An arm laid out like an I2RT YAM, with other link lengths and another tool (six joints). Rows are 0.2 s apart.
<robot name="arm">
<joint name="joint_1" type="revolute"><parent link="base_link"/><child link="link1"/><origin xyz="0 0 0.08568"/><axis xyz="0 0 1"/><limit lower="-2.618" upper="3.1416"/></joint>
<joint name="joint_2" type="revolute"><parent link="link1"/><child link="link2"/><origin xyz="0.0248 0.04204 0.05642"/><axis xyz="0 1 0"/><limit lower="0" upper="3.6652"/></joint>
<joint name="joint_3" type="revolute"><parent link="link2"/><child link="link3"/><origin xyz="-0.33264 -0.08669 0"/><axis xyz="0 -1 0"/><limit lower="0" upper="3.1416"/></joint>
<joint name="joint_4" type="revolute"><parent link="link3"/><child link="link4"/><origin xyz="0.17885 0.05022 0.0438"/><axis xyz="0 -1 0"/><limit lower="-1.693" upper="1.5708"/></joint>
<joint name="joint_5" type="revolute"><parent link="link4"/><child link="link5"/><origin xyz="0.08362 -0.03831 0.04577"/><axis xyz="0 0 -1"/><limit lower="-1.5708" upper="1.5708"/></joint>
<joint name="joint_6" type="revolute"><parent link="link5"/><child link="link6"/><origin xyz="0.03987 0 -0.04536"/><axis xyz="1 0 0"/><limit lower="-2.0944" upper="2.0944"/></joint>
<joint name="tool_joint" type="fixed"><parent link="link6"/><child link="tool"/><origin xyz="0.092 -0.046 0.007" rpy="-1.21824 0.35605 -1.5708"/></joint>
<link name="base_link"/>
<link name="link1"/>
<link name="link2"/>
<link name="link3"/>
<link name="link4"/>
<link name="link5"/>
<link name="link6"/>
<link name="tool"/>
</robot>
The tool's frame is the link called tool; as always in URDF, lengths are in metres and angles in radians.
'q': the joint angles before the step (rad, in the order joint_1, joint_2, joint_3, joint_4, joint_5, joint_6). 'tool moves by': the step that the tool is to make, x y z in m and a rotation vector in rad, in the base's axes. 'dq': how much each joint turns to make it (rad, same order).
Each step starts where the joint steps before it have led.
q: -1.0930 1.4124 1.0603 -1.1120 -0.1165 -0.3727
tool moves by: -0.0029 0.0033 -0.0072 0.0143 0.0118 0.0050
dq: -0.0044 0.0019 -0.0341 0.0167 0.0030 -0.0098
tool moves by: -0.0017 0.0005 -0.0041 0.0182 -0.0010 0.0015
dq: -0.0156 0.0105 -0.0101 0.0028 -0.0104 -0.0165
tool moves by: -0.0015 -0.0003 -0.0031 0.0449 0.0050 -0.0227
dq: -0.0167 0.0314 0.0169 -0.0272 -0.0147 0.0067
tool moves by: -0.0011 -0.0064 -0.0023 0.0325 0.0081 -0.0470
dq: -0.0189 0.0434 0.0288 -0.0144 -0.0059 0.0284
